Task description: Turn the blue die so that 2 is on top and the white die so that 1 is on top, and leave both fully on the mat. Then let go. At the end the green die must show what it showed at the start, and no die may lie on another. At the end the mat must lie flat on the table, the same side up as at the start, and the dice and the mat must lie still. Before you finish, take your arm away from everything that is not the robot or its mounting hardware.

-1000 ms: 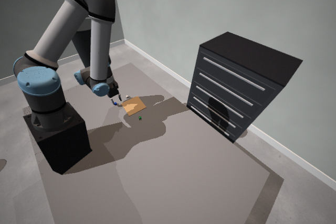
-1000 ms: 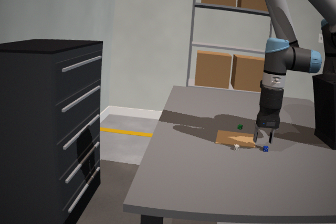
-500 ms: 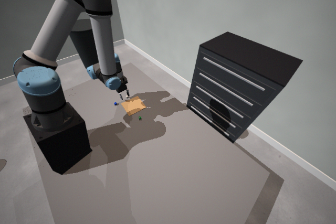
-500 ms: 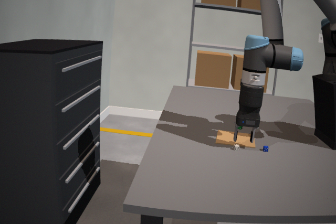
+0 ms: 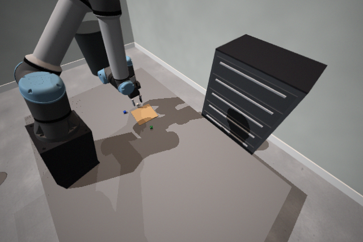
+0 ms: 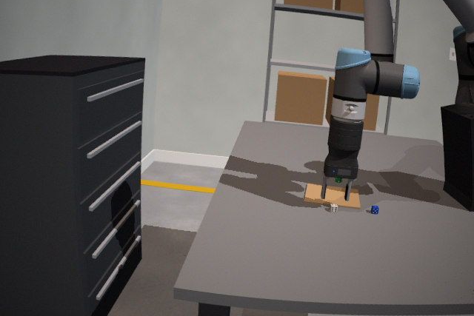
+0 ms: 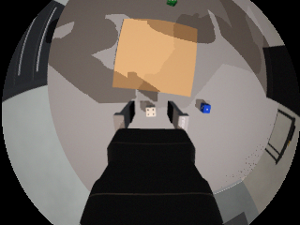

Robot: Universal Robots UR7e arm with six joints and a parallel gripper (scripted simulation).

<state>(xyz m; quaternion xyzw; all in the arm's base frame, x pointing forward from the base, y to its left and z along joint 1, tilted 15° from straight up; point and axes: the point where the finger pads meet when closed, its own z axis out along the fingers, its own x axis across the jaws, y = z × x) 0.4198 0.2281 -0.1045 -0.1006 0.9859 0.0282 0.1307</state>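
Right now my hand is 1 cm to the right of the white die and 4 cm above it. From my hand the other things lie so: orange mat: 1 cm ahead, 9 cm to the right, 4 cm below; then green die: 1 cm ahead, 22 cm to the right, 4 cm below; then blue die: 10 cm behind, 2 cm to the right, 4 cm below.
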